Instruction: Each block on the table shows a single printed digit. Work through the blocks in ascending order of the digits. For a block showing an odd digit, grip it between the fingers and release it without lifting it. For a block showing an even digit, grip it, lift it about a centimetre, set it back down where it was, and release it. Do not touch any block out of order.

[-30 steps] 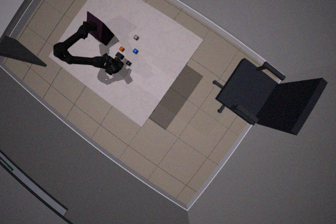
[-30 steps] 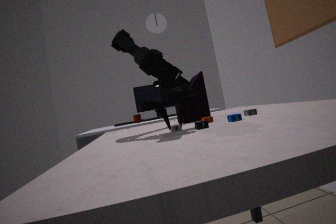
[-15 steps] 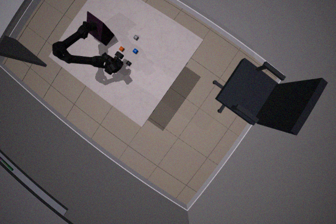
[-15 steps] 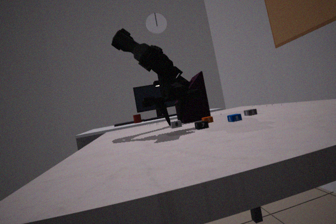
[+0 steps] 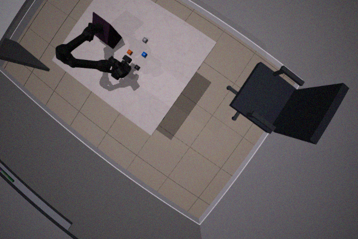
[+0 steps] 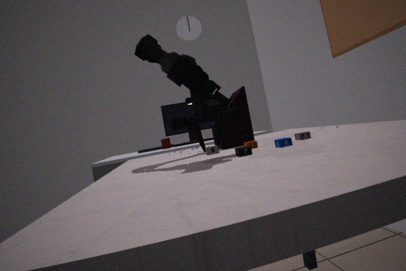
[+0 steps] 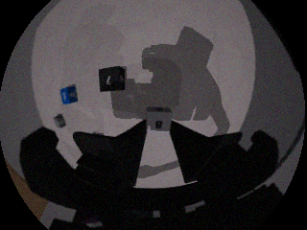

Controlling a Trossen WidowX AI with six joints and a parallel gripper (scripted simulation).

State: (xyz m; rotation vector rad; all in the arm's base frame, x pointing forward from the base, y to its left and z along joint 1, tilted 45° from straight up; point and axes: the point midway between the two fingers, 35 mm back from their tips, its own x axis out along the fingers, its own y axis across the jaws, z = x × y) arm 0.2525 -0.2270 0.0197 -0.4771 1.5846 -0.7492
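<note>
Right now the black block is 7 cm ahead of my gripper tip, 6 cm to the left of it and 1 cm below it. From my gripper tip the other things lie so: light grey block (right at my gripper tip); blue block (7 cm ahead, 18 cm to the left, 1 cm below); orange block (5 cm behind, 14 cm to the left, 1 cm below).
</note>
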